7 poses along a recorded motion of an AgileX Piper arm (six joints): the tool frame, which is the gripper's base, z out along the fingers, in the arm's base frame.
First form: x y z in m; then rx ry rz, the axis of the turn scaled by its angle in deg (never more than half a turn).
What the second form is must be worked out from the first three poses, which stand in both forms.
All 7 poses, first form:
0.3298, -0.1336, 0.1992, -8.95, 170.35, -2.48
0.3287, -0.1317, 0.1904, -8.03, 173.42, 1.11
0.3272, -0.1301, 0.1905, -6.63, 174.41, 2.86
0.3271, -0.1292, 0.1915, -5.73, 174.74, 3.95
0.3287, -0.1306, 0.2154, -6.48, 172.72, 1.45
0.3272, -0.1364, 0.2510, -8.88, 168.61, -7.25
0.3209, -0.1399, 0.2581, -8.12, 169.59, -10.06
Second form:
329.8, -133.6, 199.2, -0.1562, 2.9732, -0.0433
328.7, -131.7, 190.4, -0.1401, 3.0267, 0.0194
327.2, -130.1, 190.5, -0.1157, 3.0440, 0.0499
327.1, -129.2, 191.5, -0.1000, 3.0498, 0.0689
328.7, -130.6, 215.4, -0.1131, 3.0145, 0.0253
327.2, -136.4, 251.0, -0.1550, 2.9428, -0.1265
320.9, -139.9, 258.1, -0.1417, 2.9599, -0.1756

